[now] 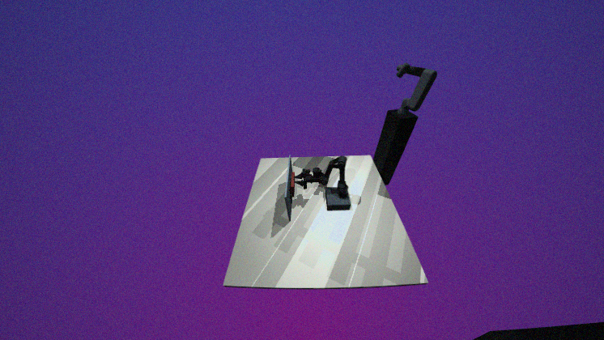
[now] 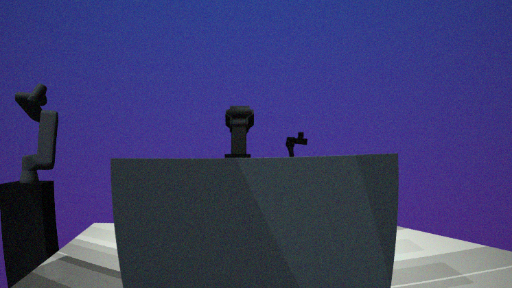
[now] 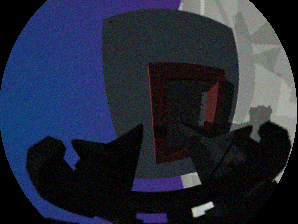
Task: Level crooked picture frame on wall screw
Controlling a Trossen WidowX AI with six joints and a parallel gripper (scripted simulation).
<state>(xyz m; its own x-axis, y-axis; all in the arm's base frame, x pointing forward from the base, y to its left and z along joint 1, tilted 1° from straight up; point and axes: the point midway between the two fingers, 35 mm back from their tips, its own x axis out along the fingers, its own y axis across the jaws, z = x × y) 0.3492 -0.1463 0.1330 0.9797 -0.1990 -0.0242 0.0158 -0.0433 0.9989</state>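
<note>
My gripper tip is 5 cm above the picture frame and 2 cm short of it. The rest, counted from my gripper tip: upright panel 6 cm below, 4 cm ahead, 1 cm to the left.
</note>
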